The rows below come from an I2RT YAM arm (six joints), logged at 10 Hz.
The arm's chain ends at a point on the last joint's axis. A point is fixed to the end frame.
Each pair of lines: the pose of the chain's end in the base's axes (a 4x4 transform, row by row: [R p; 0 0 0 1], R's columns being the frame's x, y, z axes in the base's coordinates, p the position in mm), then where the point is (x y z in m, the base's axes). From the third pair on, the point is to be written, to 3 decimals.
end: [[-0.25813 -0.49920 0.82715 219.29], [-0.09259 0.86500 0.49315 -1.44], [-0.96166 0.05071 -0.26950 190.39], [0 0 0 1]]
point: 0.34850 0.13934 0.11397
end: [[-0.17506 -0.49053 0.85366 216.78], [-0.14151 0.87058 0.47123 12.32], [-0.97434 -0.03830 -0.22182 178.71], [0 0 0 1]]
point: 0.35393 0.14776 0.10658
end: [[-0.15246 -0.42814 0.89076 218.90], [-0.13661 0.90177 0.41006 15.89], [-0.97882 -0.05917 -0.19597 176.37], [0 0 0 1]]
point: 0.367 0.141 0.108
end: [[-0.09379 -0.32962 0.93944 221.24], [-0.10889 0.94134 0.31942 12.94], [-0.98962 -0.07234 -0.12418 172.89], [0 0 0 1]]
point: 0.386 0.123 0.118
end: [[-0.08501 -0.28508 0.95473 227.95], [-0.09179 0.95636 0.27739 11.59], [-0.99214 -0.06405 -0.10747 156.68], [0 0 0 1]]
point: 0.398 0.115 0.105
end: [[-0.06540 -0.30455 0.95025 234.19], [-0.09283 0.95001 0.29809 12.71], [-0.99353 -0.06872 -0.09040 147.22], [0 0 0 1]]
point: 0.403 0.120 0.099
